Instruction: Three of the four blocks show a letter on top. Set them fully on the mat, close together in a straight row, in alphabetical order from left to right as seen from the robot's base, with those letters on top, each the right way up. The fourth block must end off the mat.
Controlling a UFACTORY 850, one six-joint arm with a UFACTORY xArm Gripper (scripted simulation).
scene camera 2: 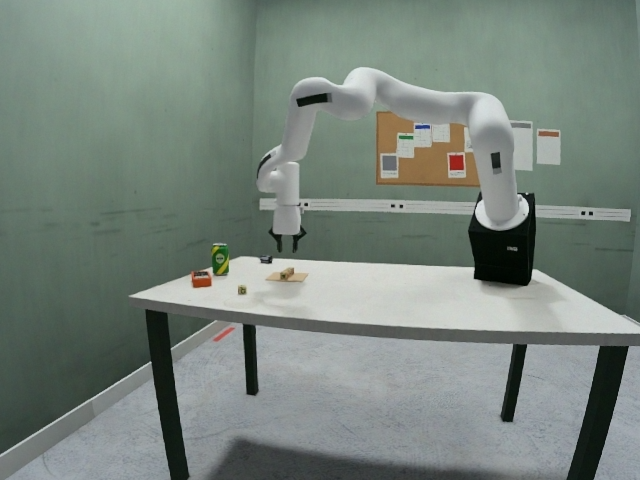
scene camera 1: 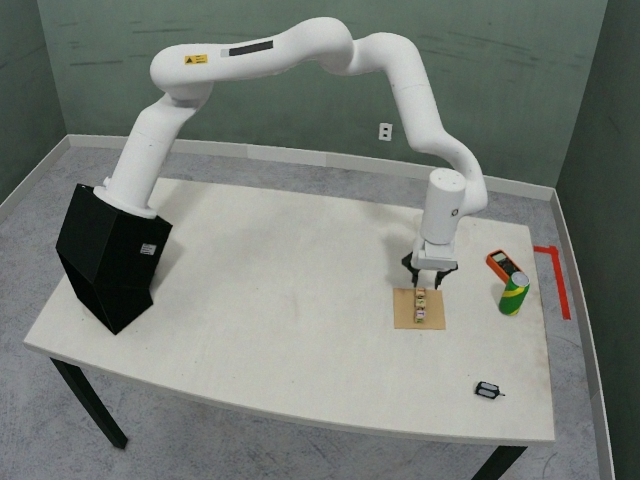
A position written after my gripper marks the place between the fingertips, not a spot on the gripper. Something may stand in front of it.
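My gripper (scene camera 2: 287, 252), also (scene camera 1: 425, 284). Tan square mat (scene camera 1: 404, 300).
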